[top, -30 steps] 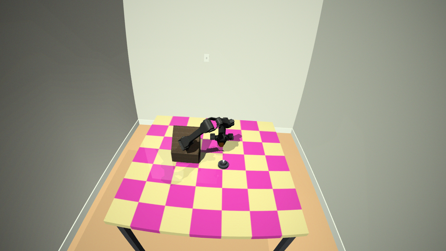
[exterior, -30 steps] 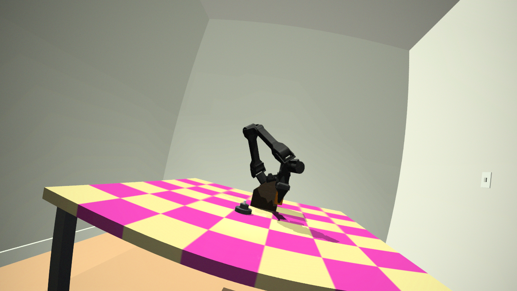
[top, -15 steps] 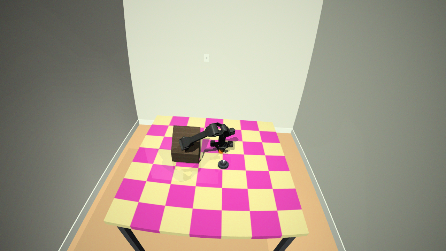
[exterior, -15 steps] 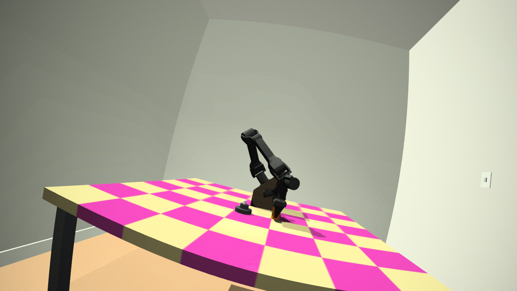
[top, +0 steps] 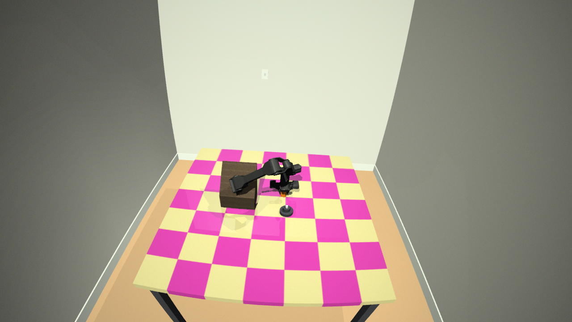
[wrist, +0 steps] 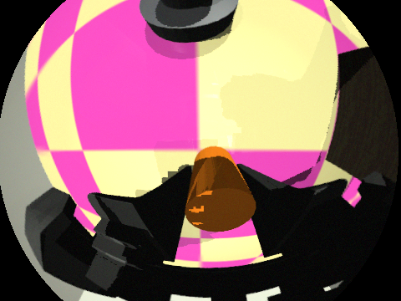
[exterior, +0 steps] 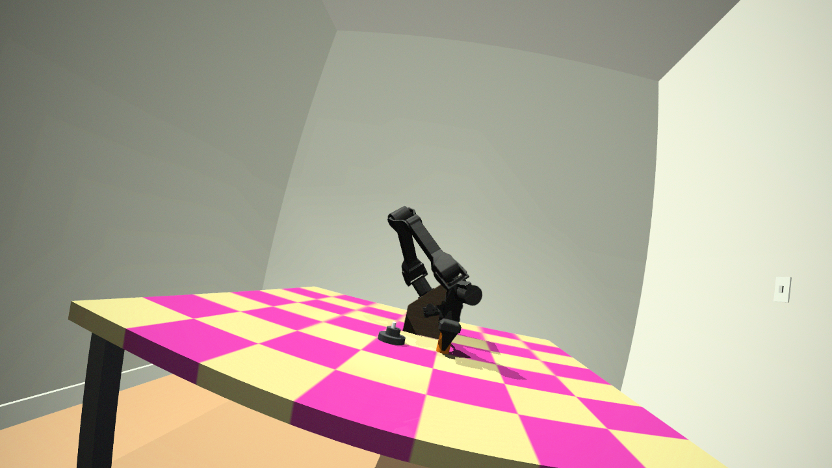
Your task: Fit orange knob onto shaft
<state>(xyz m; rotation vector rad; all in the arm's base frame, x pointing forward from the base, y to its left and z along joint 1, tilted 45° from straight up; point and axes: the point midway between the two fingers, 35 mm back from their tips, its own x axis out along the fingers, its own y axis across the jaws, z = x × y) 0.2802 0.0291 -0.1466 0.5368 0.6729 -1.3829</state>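
Now: gripper tip 3 cm below the orange knob. The rest, counted from my gripper tip: round dark pedestal (16 cm to the right, 3 cm ahead, 2 cm above).
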